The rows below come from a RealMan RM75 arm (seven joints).
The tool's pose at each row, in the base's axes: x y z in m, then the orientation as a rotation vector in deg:
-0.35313 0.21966 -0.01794 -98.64 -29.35 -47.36
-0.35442 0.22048 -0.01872 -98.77 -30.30 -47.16
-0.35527 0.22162 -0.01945 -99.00 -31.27 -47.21
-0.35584 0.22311 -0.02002 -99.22 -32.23 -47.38
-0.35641 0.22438 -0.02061 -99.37 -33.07 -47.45
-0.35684 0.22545 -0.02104 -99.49 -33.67 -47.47
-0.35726 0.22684 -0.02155 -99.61 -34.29 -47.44
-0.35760 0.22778 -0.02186 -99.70 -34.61 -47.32
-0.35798 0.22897 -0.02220 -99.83 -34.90 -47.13
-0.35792 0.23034 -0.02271 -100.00 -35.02 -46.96
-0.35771 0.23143 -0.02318 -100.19 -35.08 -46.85
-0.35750 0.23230 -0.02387 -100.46 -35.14 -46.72
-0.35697 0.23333 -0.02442 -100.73 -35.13 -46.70
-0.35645 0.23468 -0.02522 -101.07 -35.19 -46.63
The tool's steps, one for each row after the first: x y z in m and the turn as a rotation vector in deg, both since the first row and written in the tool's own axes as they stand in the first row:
-0.00149 -0.00064 0.00055 0.13 -0.64 -0.53
-0.00268 -0.00111 0.00151 0.07 -1.19 -1.21
-0.00359 -0.00159 0.00286 -0.03 -1.67 -1.96
-0.00449 -0.00198 0.00401 -0.05 -2.11 -2.56
-0.00517 -0.00233 0.00497 -0.07 -2.45 -2.98
-0.00593 -0.00271 0.00626 -0.07 -2.83 -3.38
-0.00645 -0.00303 0.00711 -0.05 -3.09 -3.53
-0.00703 -0.00343 0.00819 -0.05 -3.40 -3.62
-0.00747 -0.00348 0.00959 -0.12 -3.62 -3.61
-0.00776 -0.00335 0.01075 -0.23 -3.79 -3.59
-0.00819 -0.00302 0.01174 -0.41 -4.00 -3.57
-0.00832 -0.00260 0.01294 -0.64 -4.12 -3.55
-0.00867 -0.00213 0.01449 -0.90 -4.32 -3.56

